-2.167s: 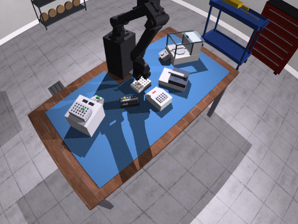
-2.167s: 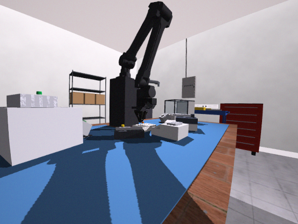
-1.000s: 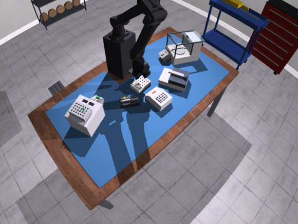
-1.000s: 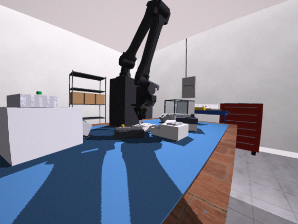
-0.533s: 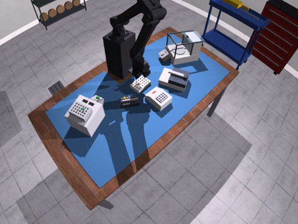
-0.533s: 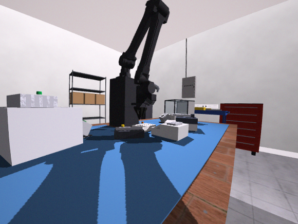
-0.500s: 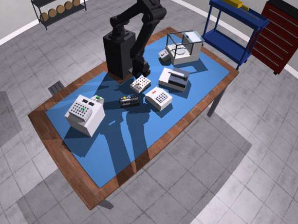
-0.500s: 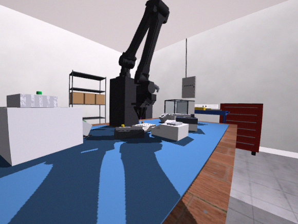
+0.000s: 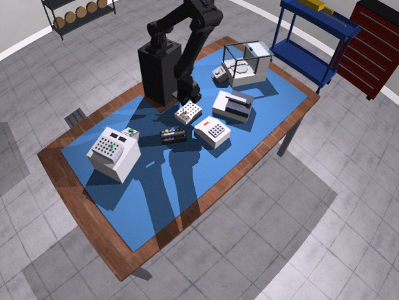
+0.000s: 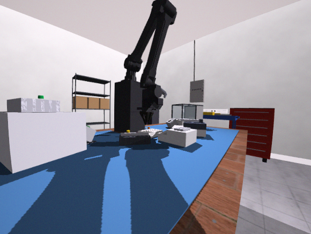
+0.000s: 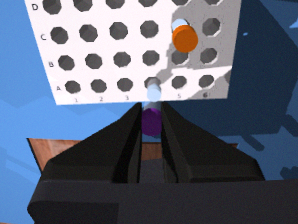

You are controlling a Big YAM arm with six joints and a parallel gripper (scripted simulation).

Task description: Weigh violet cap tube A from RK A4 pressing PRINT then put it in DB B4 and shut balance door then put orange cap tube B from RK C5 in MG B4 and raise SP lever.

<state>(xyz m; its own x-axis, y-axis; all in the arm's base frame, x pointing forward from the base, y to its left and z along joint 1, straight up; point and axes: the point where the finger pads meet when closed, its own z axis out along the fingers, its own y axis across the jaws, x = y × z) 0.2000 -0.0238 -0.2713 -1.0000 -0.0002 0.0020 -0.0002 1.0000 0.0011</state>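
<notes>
My gripper is now 2 cm above the violet-capped tube. From my hand the other things lie so: magnet block MG 16 cm to the right, 9 cm ahead, 5 cm below; then tube rack RK 6 cm below, 3 cm ahead, 1 cm to the left; then yellow-capped tube 17 cm to the right, 6 cm ahead, 4 cm below.
</notes>
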